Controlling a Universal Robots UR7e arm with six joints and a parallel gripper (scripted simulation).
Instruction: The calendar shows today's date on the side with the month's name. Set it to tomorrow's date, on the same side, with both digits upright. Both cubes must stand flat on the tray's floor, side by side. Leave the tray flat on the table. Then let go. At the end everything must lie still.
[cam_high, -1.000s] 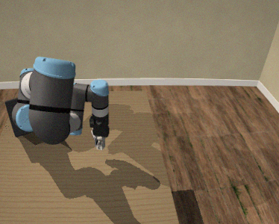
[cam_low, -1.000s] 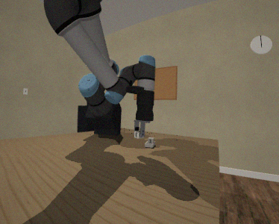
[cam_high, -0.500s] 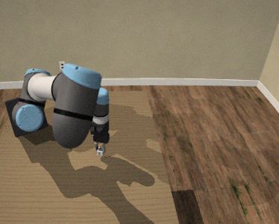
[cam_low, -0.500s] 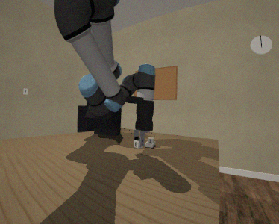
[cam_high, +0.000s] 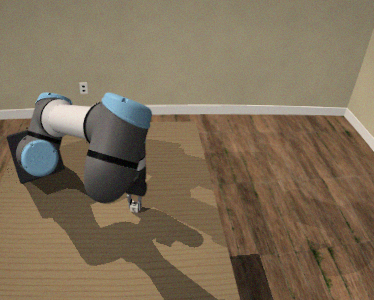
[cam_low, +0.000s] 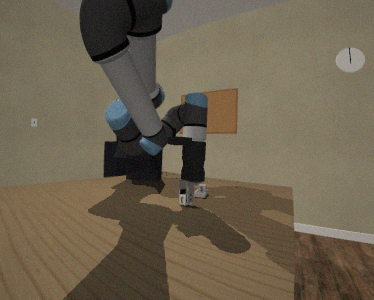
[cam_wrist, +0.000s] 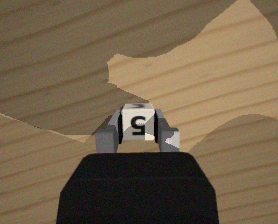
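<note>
Now: hand 10 mm above the white digit cube. Also, from my hand: white tray (150 mm to the left, 20 mm below).
</note>
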